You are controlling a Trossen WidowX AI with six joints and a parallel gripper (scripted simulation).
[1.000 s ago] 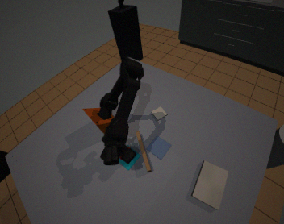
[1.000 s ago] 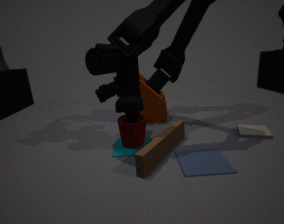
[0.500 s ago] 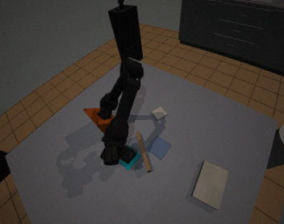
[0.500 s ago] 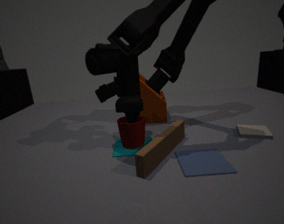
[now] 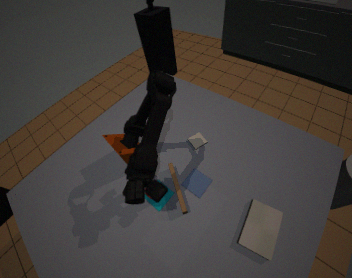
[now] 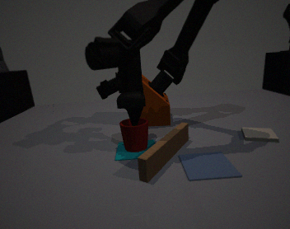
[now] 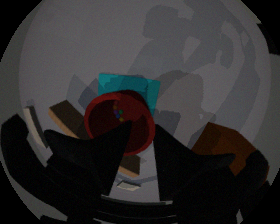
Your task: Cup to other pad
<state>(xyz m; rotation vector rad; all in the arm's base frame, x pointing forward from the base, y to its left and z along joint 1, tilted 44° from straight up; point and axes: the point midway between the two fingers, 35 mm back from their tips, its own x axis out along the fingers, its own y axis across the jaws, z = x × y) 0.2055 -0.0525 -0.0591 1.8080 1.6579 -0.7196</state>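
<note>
The red cup is 3 cm ahead of my gripper tip and 2 cm below it. The rest, counted from my gripper tip: small pale tile (34 cm to the left, 5 cm below, 1 cm ahead); wooden bar (8 cm to the left, 8 cm ahead, 4 cm below); teal pad (6 cm below, 3 cm ahead).
</note>
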